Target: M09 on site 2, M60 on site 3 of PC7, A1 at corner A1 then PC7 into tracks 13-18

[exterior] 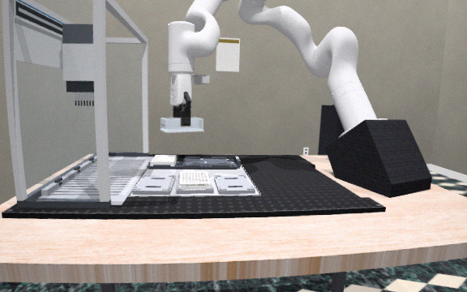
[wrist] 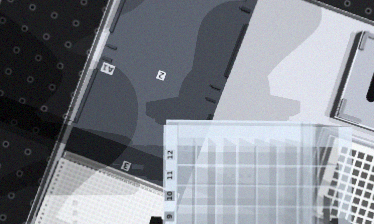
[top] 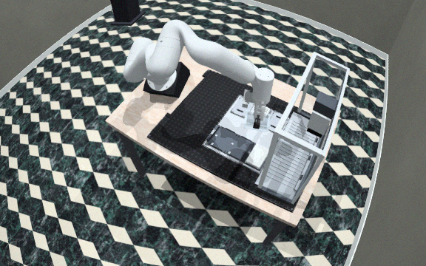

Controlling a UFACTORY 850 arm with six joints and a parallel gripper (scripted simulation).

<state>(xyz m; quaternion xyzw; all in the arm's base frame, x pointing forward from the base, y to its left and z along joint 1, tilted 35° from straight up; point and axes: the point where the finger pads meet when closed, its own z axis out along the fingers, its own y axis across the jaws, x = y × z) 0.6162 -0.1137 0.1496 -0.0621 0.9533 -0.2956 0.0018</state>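
Right now the dark carrier PC7 is 150 mm below my hand, 80 mm to the right of it and 60 mm behind it. From my hand the other things lie so: deep-well block M09: 10 mm below; nest S3: 160 mm below, 150 mm to the left, 100 mm ahead; nest S1: 200 mm to the left, 160 mm below, 120 mm behind.
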